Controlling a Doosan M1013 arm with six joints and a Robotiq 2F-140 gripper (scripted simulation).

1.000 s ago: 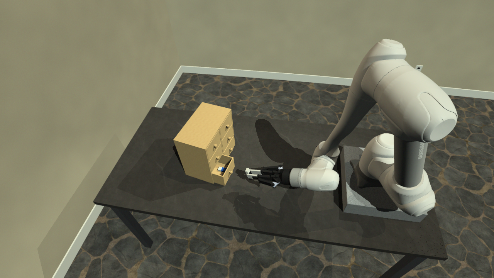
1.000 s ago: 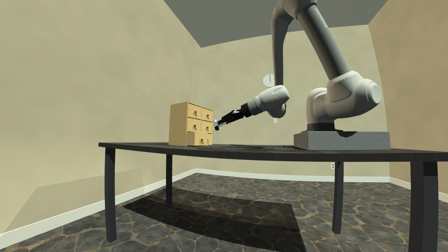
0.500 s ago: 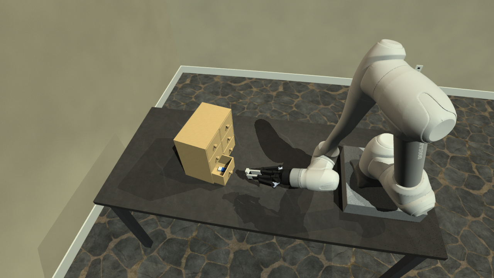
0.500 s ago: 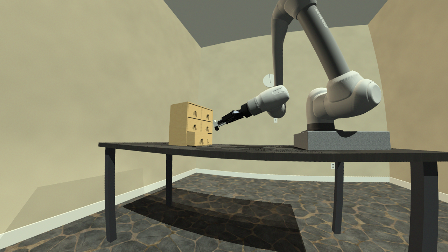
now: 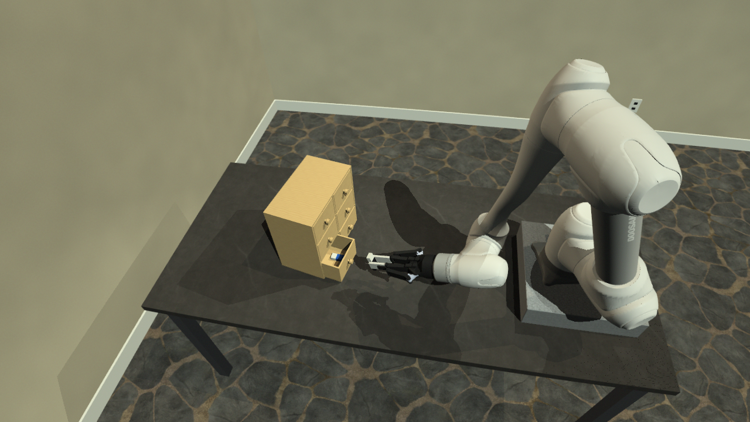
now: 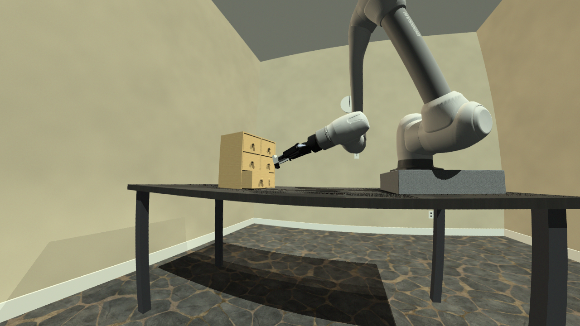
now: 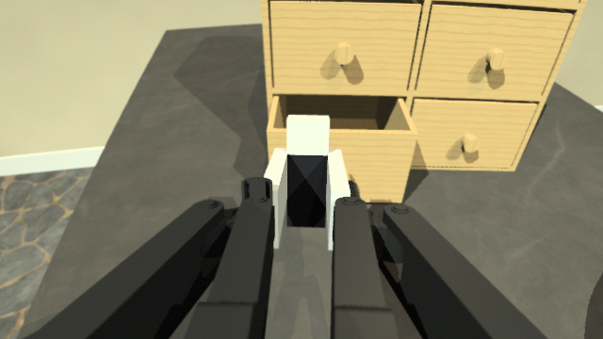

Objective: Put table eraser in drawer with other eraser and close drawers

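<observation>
Right now the blue eraser is 160 mm ahead of my hand, 130 mm below it and 120 mm to the right of it.
</observation>
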